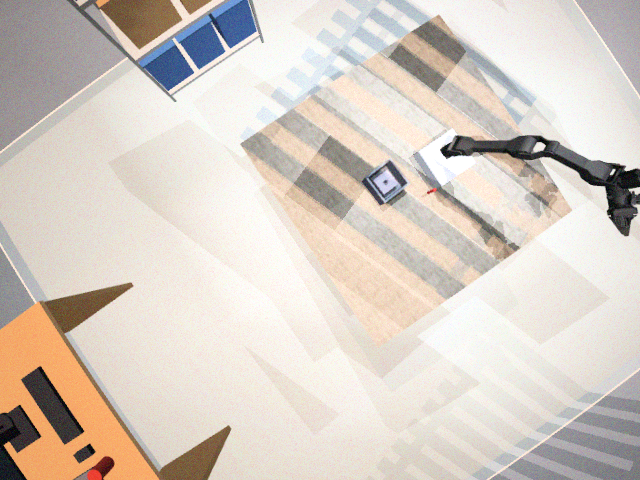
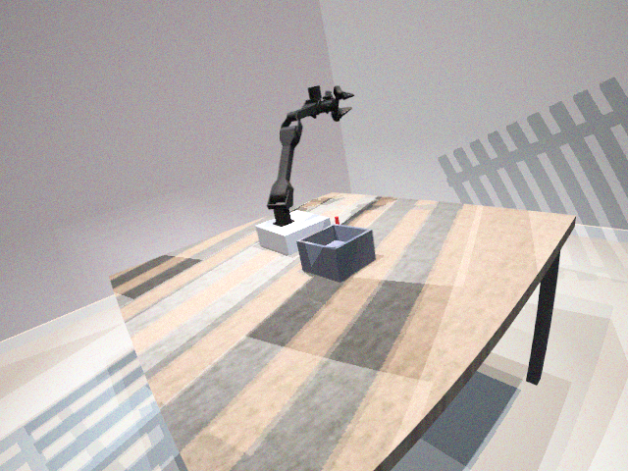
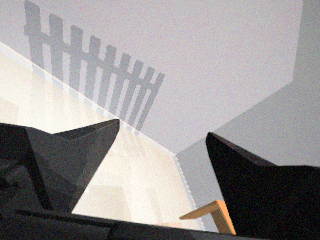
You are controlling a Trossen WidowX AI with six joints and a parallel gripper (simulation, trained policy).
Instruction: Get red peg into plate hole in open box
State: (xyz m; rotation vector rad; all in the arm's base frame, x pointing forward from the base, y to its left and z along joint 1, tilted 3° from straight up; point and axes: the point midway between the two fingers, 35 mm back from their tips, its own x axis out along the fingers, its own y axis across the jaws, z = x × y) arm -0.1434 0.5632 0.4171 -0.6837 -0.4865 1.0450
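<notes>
My gripper tip is 28 cm short of the red peg, 47 cm to the left of it and 46 cm above it. Also, from my gripper tip: pale plate (46 cm ahead, 64 cm to the right, 46 cm below); grey box (46 cm ahead, 64 cm to the right, 47 cm below).
</notes>
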